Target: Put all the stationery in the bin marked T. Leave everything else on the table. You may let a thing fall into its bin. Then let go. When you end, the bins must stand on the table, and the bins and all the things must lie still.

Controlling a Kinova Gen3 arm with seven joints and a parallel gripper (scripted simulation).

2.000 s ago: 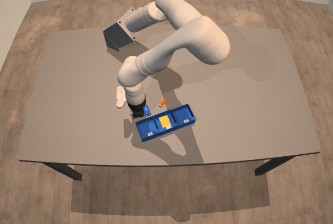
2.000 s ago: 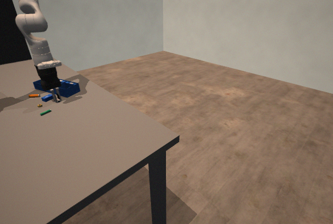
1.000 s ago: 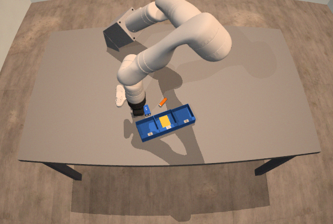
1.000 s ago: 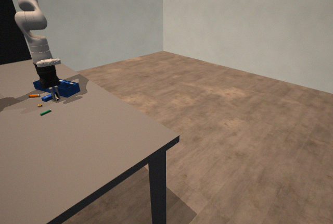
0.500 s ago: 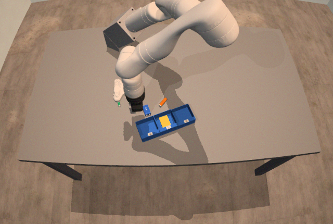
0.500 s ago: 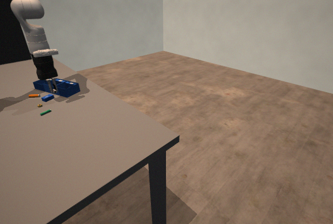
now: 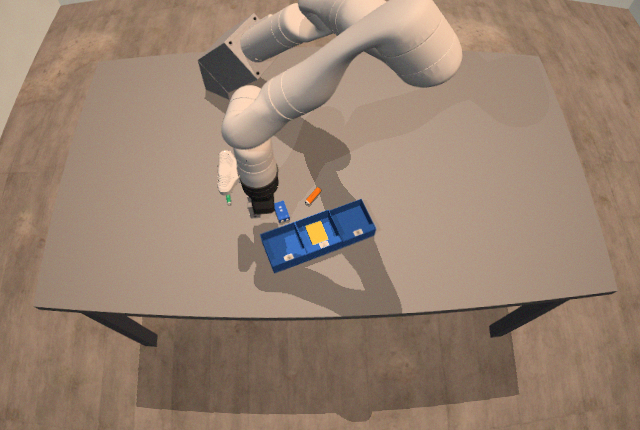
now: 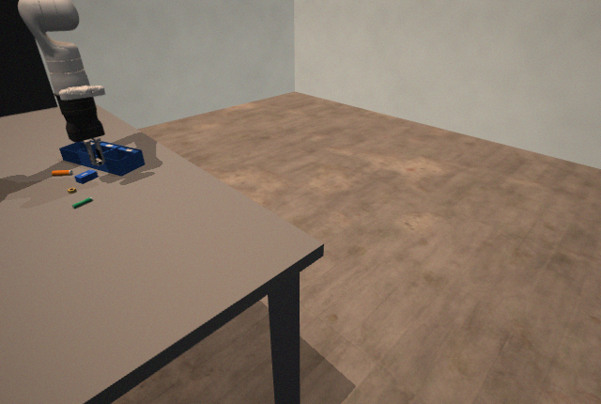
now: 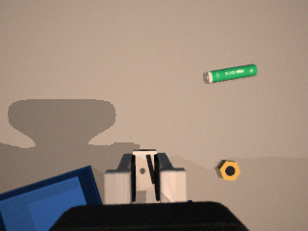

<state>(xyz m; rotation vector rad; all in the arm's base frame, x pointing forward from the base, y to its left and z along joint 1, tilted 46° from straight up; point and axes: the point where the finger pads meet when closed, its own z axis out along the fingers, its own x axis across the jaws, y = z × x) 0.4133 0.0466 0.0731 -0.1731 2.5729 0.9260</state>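
The blue three-compartment bin lies 1 cm ahead of my hand, 15 cm to the left of it and 6 cm below it. From my hand the other things lie so: blue 9V battery 3 cm behind, 6 cm to the left, 7 cm below; yellow ring 8 cm behind, 1 cm to the right, 7 cm below; grey pencil sharpener 1 cm below.
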